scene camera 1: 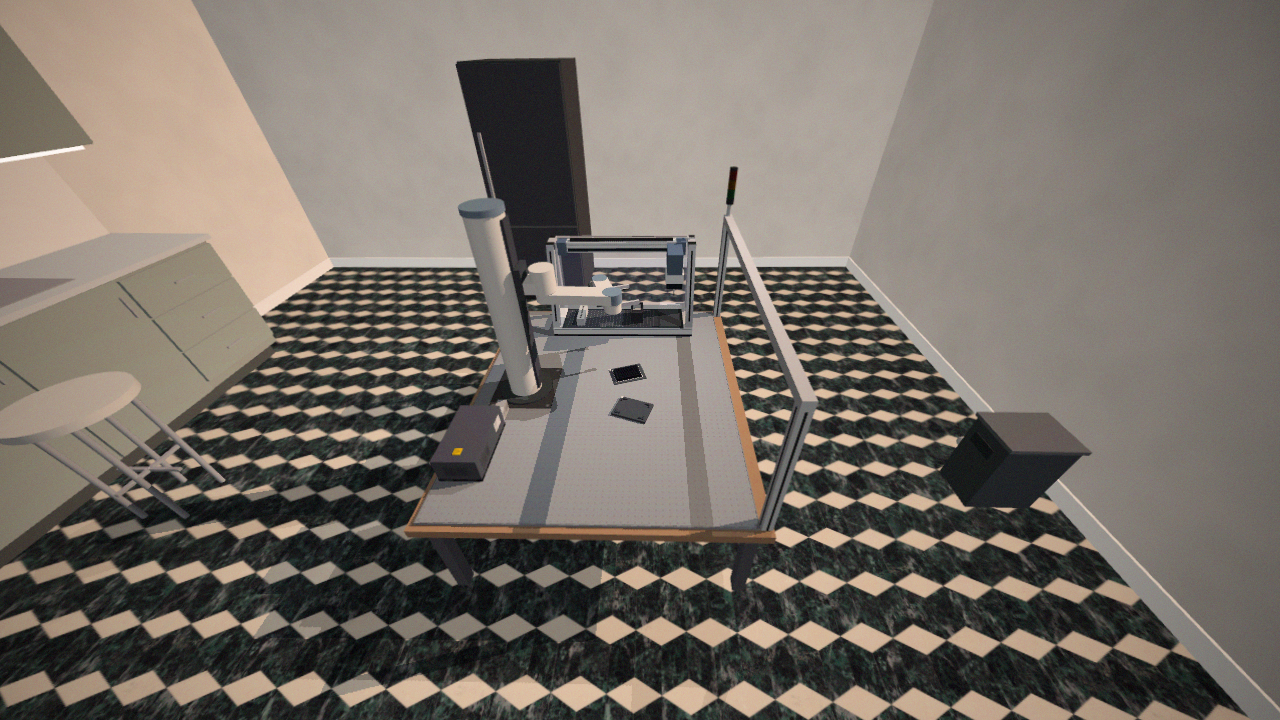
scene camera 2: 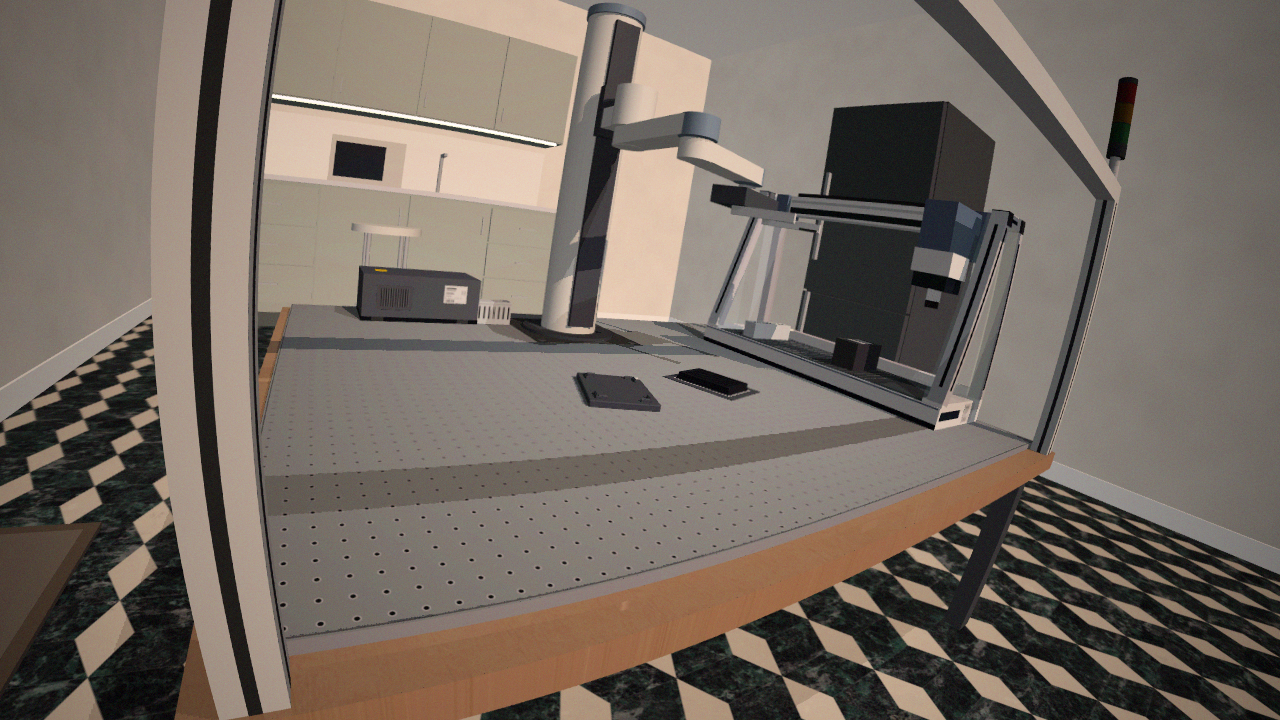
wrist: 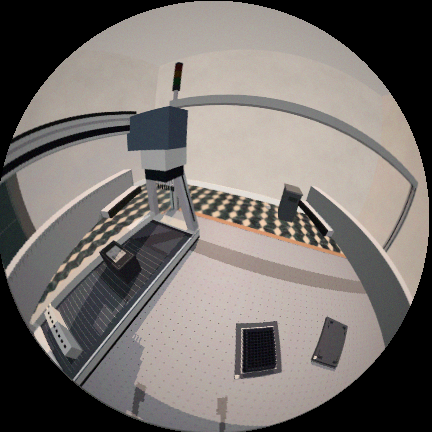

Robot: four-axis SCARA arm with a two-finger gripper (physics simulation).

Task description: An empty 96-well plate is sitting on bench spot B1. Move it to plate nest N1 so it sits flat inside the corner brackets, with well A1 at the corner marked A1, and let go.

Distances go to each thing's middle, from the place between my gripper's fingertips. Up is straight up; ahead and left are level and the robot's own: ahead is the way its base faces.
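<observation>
Counted from my hand: black 96-well plate (scene camera 2: 728,386), 170 mm to the right, 40 mm behind, 370 mm below; bench spot B1 (wrist: 238,365), 170 mm to the right, 40 mm behind, 370 mm below; dark control box (scene camera 2: 428,293), far to the right, far behind, far below; plate nest N1 (scene camera 2: 622,393), far to the right, far below.
</observation>
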